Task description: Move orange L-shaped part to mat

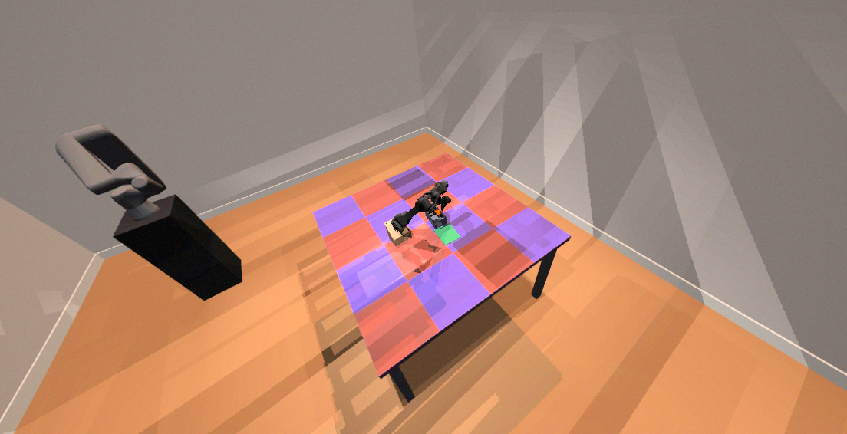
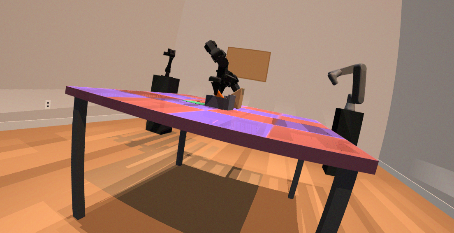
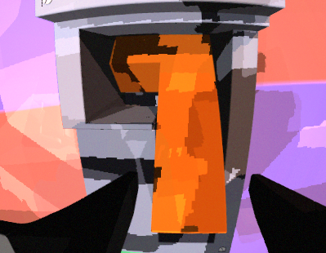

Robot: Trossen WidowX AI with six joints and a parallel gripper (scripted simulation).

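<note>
Now: gripper tip 2 cm past the orange L-shaped part, 4 cm to the right of it and 3 cm above it.
</note>
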